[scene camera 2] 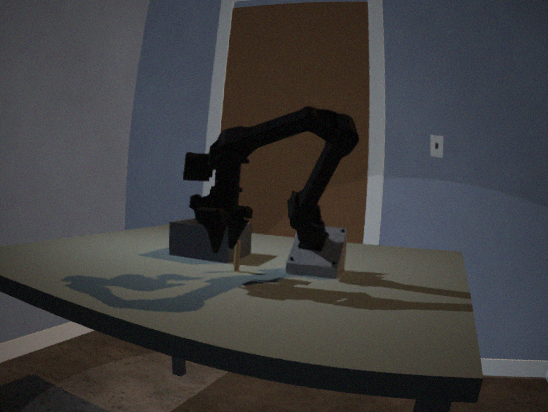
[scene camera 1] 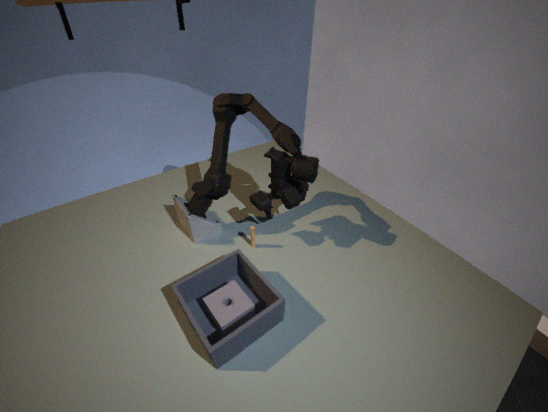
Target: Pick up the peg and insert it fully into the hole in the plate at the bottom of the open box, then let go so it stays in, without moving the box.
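A thin tan peg (scene camera 1: 252,237) (scene camera 2: 237,259) stands upright on the table, between the arm's base and the box. My gripper (scene camera 1: 277,213) (scene camera 2: 224,249) points down and is open and empty. Its fingertips are near the peg but apart from it: up and to the right of it in scene camera 1, left of it in scene camera 2, where a finger overlaps the peg's top edge. The open grey box (scene camera 1: 252,336) (scene camera 2: 184,240) stands on the table. The pale plate (scene camera 1: 241,300) lies at its bottom, with an empty round hole (scene camera 1: 227,302). The plate is hidden in scene camera 2.
The arm's base sits on a grey wedge-shaped block (scene camera 1: 205,231) (scene camera 2: 312,270) close to the peg. The box walls rise above the plate on all sides. The table's edge (scene camera 2: 200,350) runs along the near side in scene camera 2. Arm shadows cross the table.
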